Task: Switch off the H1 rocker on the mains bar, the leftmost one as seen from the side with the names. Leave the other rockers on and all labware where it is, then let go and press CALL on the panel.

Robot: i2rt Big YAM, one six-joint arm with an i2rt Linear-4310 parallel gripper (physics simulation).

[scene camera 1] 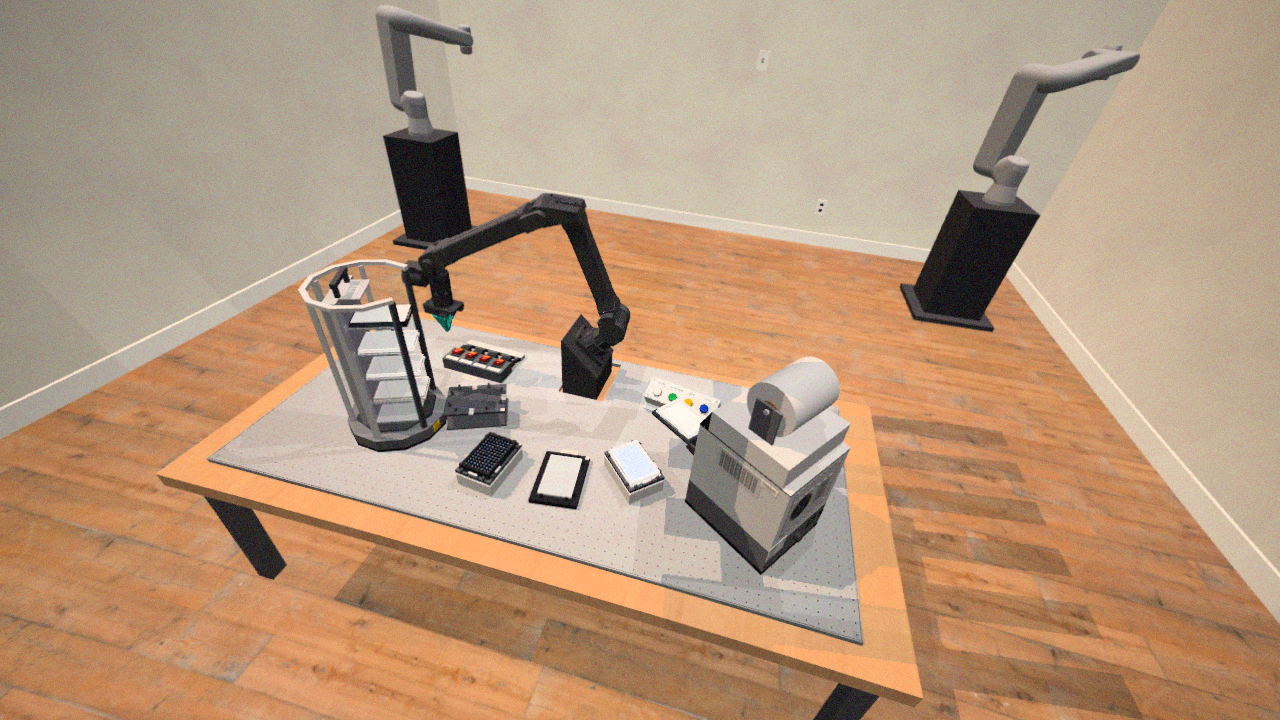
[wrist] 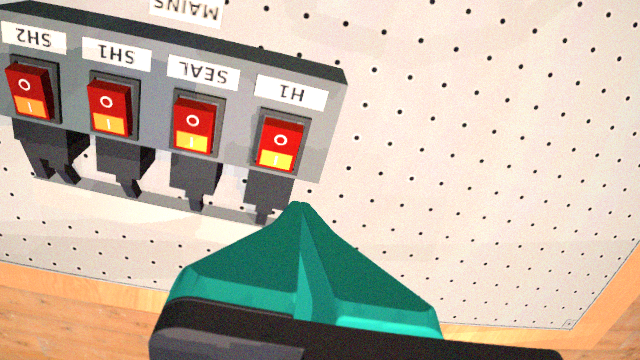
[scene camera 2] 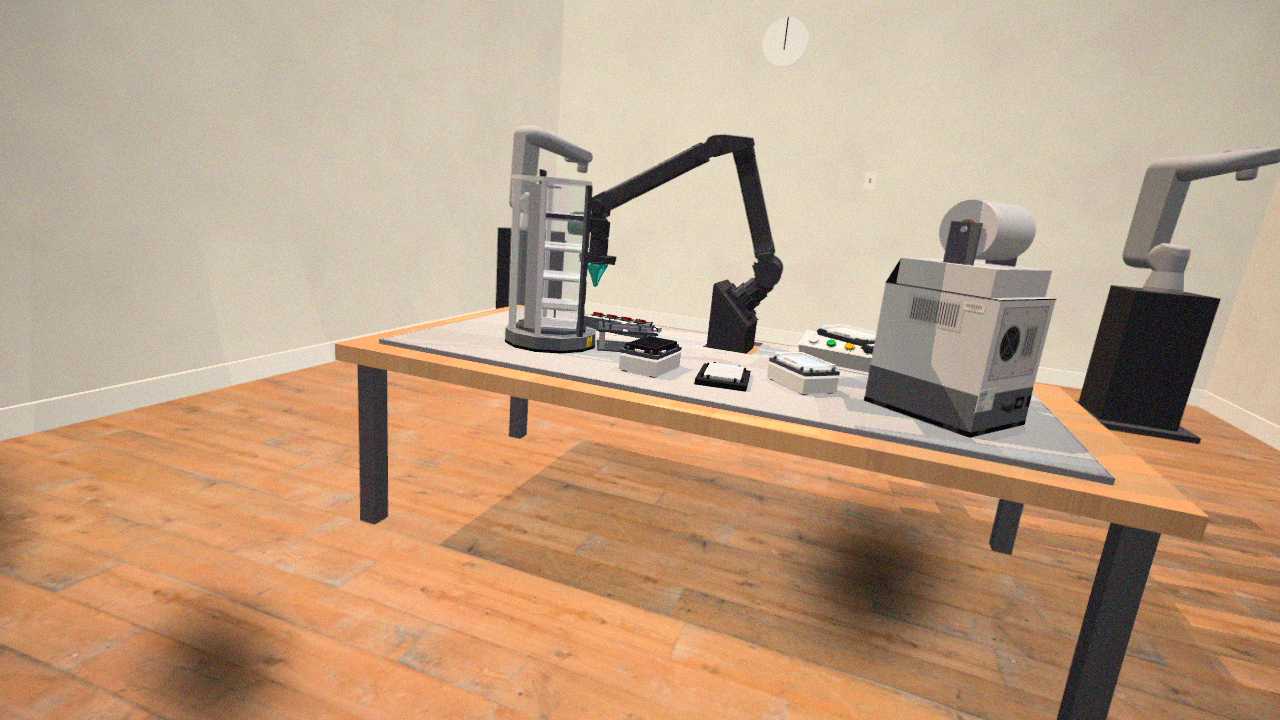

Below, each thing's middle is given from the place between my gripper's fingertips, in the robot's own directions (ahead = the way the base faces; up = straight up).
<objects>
The tall rack tower (scene camera 1: 352,305) lies 28 cm ahead of my hand, 10 cm above it and 1 cm to the right of it.
</objects>
